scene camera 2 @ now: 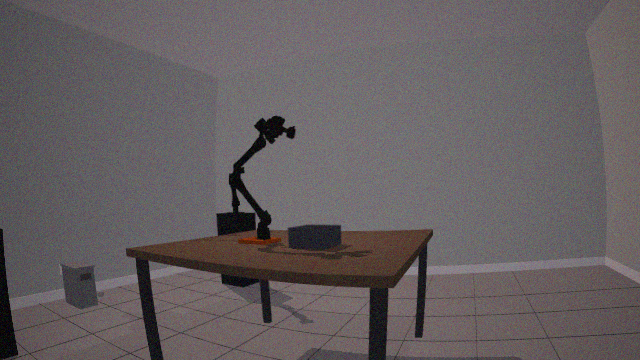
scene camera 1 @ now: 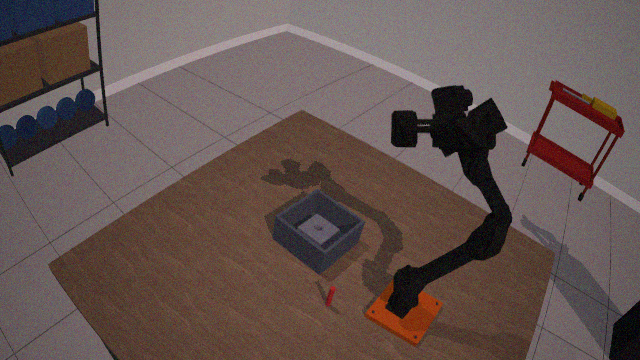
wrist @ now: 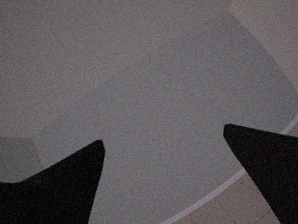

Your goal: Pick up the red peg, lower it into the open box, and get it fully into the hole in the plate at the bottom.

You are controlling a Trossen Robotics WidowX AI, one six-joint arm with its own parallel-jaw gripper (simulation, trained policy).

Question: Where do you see a plate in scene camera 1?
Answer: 323, 233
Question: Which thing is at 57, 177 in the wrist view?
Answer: The gripper.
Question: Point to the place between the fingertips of the gripper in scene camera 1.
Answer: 428, 121
